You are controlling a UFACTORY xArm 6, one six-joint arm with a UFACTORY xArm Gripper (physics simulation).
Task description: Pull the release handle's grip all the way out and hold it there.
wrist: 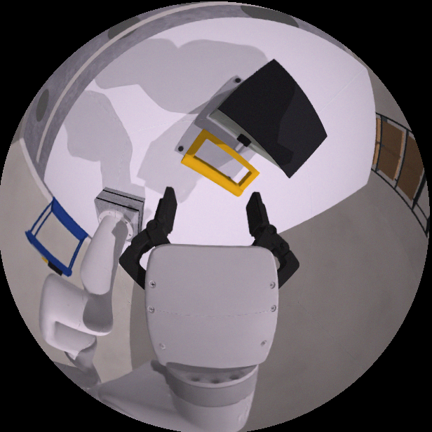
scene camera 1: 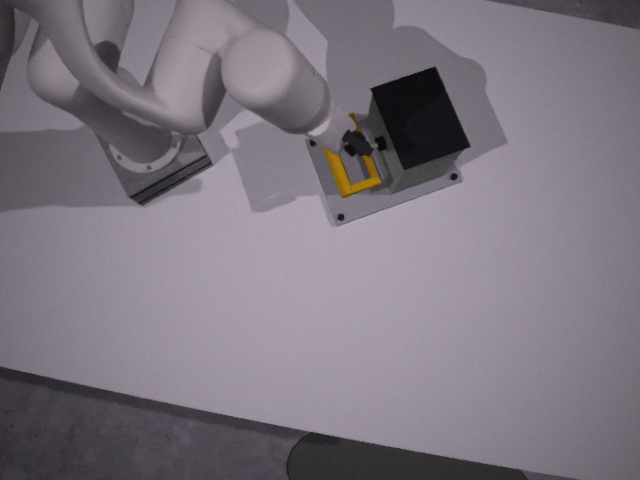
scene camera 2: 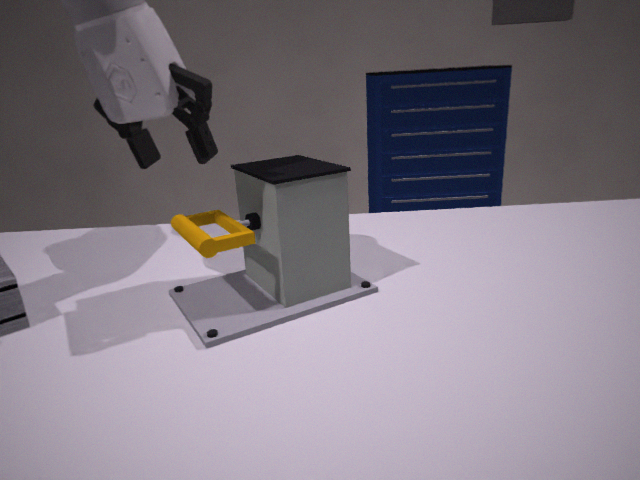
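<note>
The yellow release handle [scene camera 1: 338, 173] [scene camera 2: 193, 236] [wrist: 212, 175] is a rectangular loop with a thick round grip bar on its outer side. A short metal rod joins it to a black collar on the side of a grey-green housing [scene camera 2: 312, 237] with a black lid [scene camera 1: 418, 118] [wrist: 275, 115]. The loop stands out level, close to the housing. My gripper [scene camera 1: 356, 143] [scene camera 2: 174, 159] [wrist: 212, 196] is open and empty. It hangs tilted above the handle, with clear space between its fingertips and the grip bar in the second scene view. In the first scene view the arm hides part of the loop.
The housing stands on a grey base plate [scene camera 1: 361, 204] [scene camera 2: 206, 304] with dark bolts at its corners. The lid rises above the handle on one side. The arm's base block [scene camera 1: 170, 178] [wrist: 120, 200] is on the same table. A blue cabinet [scene camera 2: 439, 118] stands behind the table.
</note>
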